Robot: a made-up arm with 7 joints.
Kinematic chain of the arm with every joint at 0, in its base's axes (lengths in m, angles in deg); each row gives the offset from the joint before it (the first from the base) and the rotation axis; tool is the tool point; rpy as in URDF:
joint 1: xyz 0 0 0 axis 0.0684 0.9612 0.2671
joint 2: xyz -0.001 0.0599 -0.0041 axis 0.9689 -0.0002 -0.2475
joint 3: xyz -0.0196 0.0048 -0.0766 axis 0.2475 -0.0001 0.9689
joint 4: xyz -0.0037 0 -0.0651 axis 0.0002 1 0
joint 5: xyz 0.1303 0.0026 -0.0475 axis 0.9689 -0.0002 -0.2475
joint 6: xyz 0.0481 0 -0.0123 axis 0.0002 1 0
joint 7: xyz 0.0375 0 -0.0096 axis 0.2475 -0.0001 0.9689
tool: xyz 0 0 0 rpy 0 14.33 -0.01
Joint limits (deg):
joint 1: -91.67..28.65
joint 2: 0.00..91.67
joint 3: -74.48..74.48
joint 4: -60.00..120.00
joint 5: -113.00..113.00
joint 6: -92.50..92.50
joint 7: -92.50..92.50
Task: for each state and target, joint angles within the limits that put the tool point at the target. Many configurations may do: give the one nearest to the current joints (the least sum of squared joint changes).
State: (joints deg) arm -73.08 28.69 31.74 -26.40 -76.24 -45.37 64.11
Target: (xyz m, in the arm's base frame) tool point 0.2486 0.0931 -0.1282
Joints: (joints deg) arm -21.57 0.00 6.09 -0.58 -78.57 -47.52 64.11
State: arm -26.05 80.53 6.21 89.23 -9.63 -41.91 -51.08
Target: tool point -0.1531 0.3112 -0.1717
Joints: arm 6.93 50.89 12.54 120.00 -8.71 -65.62 -51.08
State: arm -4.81 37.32 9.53 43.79 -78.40 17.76 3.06
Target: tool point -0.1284 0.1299 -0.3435
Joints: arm 14.30 9.89 6.54 74.73 -76.77 10.89 3.06
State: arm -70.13 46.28 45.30 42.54 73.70 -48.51 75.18
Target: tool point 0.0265 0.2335 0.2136
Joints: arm -82.94 70.92 59.25 0.98 67.10 -53.13 75.18
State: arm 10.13 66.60 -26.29 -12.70 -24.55 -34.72 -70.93
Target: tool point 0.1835 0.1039 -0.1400
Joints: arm -0.38 66.10 -20.56 -16.17 -24.94 -34.76 -70.93
